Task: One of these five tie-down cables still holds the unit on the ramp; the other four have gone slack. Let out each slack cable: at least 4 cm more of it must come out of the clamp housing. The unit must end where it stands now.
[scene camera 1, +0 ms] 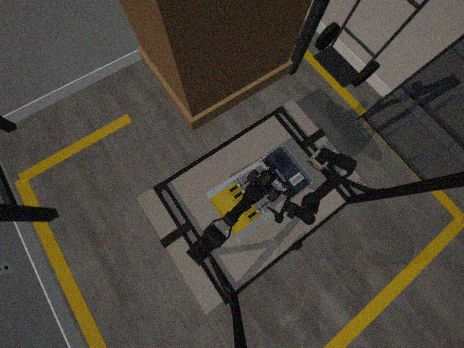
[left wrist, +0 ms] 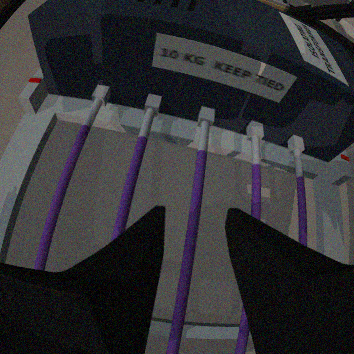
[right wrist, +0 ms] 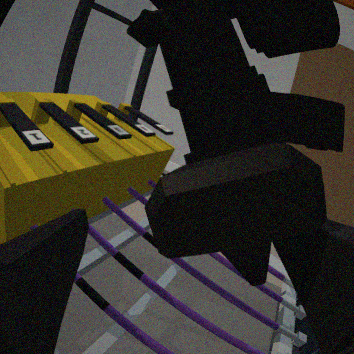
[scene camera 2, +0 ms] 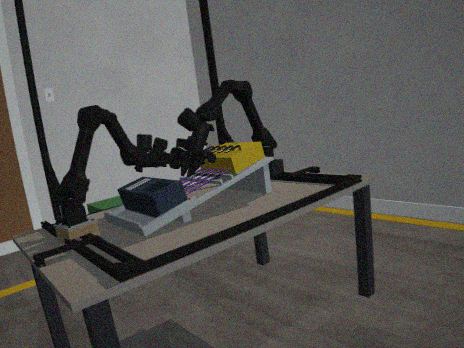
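The dark blue unit (scene camera 1: 287,167) (scene camera 2: 152,195) (left wrist: 125,60) rests low on the grey ramp (scene camera 2: 260,180) (left wrist: 25,150), beside red-marked tabs. Purple cables (left wrist: 197,180) (right wrist: 125,320) run from it to the yellow clamp housing (scene camera 1: 225,200) (scene camera 2: 245,157) (right wrist: 75,170). Numbered black levers (right wrist: 70,125) lie along its top. Black bands show on some cables. Which cable is taut I cannot tell. My left gripper (left wrist: 195,216) is partly open and empty, above the cables, the middle one passing below its gap. My right gripper is wide open and empty beside the housing; the left gripper partly hides the cables there.
The two arms are close together over the ramp. A black frame (scene camera 2: 240,227) runs around the table top. A green block (scene camera 2: 104,204) lies behind the unit. A tall brown cabinet (scene camera 1: 235,50) stands beyond the table.
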